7 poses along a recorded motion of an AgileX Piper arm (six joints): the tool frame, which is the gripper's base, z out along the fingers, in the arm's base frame.
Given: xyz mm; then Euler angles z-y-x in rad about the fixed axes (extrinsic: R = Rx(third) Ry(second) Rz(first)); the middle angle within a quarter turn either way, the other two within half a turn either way.
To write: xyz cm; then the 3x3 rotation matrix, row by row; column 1 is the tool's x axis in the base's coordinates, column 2 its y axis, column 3 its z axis. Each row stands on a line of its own. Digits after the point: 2 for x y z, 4 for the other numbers.
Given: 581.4, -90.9, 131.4, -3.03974, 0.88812, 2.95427
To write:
58.14, -9.09, 13.14
-0.6276, 0.0641, 0.7759
-0.0438, 0.9921, -0.1175
-0.7773, -0.1078, -0.6198

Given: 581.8, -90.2, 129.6, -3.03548, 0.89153, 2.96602
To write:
58.18, -9.02, 12.96
-0.6247, 0.0665, 0.7780
-0.0309, 0.9935, -0.1097
-0.7803, -0.0926, -0.6186

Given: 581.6, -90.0, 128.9, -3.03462, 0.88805, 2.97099
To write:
58.16, -9.00, 12.89
-0.6273, 0.0674, 0.7758
-0.0257, 0.9939, -0.1071
-0.7783, -0.0872, -0.6218

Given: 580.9, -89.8, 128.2, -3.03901, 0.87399, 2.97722
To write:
58.09, -8.98, 12.82
-0.6384, 0.0657, 0.7669
-0.0238, 0.9942, -0.1050
-0.7693, -0.0853, -0.6331

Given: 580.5, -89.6, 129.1, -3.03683, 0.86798, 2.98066
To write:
58.05, -8.96, 12.91
-0.6428, 0.0676, 0.7630
-0.0184, 0.9945, -0.1036
-0.7658, -0.0806, -0.6380

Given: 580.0, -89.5, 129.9, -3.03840, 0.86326, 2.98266
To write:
58.00, -8.95, 12.99
-0.6465, 0.0670, 0.7600
-0.0179, 0.9945, -0.1029
-0.7627, -0.0801, -0.6418

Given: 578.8, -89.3, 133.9, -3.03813, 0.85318, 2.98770
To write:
57.88, -8.93, 13.39
-0.6541, 0.0679, 0.7534
-0.0128, 0.9948, -0.1008
-0.7563, -0.0756, -0.6498

